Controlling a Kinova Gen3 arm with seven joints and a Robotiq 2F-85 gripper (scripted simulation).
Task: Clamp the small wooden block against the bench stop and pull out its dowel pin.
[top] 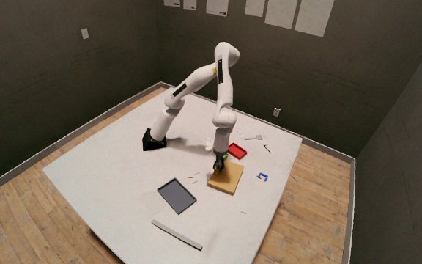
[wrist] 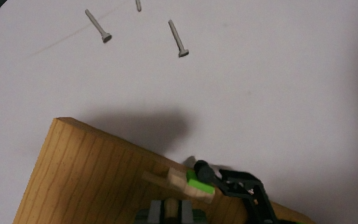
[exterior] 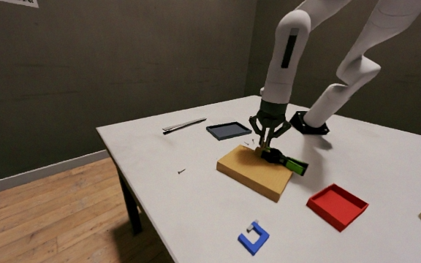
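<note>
My hand is 20 mm above the dowel pin. From my hand the other things lie so: grey tray 50 mm behind, 260 mm to the right, 80 mm below; then red tray 40 mm behind, 220 mm to the left, 80 mm below; then small wooden block 50 mm below.
</note>
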